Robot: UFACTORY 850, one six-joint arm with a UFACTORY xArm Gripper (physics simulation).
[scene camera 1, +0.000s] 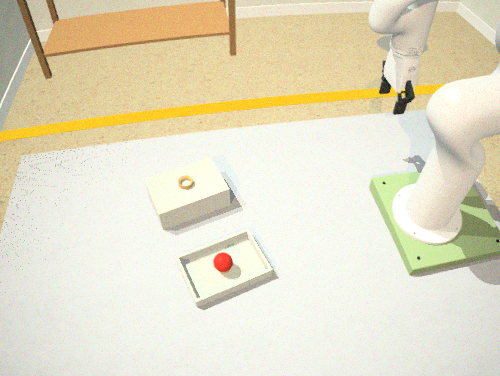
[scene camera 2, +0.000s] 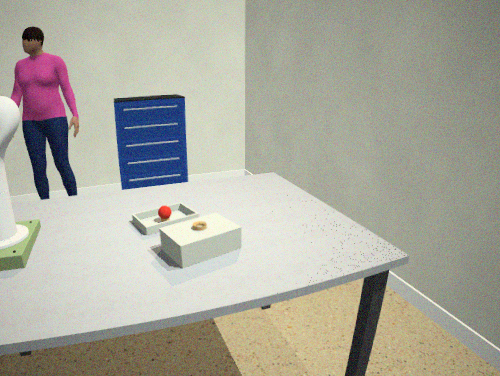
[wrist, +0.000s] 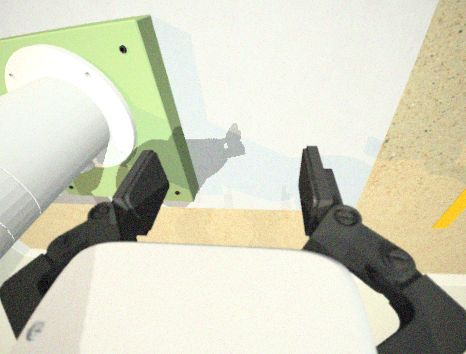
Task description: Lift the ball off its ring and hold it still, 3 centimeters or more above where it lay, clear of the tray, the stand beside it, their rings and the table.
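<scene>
A red ball (scene camera 1: 223, 262) (scene camera 2: 164, 212) rests on its ring inside a shallow cream tray (scene camera 1: 199, 301) (scene camera 2: 146, 229); the ring is mostly hidden under the ball. Beside the tray stands a cream block-shaped stand (scene camera 1: 192, 211) (scene camera 2: 210, 246) with an empty tan ring (scene camera 1: 186, 187) (scene camera 2: 199, 228) on its top. My gripper (scene camera 1: 392, 102) (wrist: 228, 166) is open with nothing between its fingers. It is high up near the arm's base, far from the ball, at the upper right in scene camera 1. The ball does not show in the wrist view.
The arm's green base plate (scene camera 1: 405, 250) (scene camera 2: 11, 260) (wrist: 150, 95) is on the grey-white table (scene camera 1: 320, 310) (scene camera 2: 280, 240), right of the tray in scene camera 1. A wooden shelf (scene camera 1: 140, 27), a blue drawer cabinet (scene camera 2: 152, 145) and a person (scene camera 2: 44, 90) stand beyond the table.
</scene>
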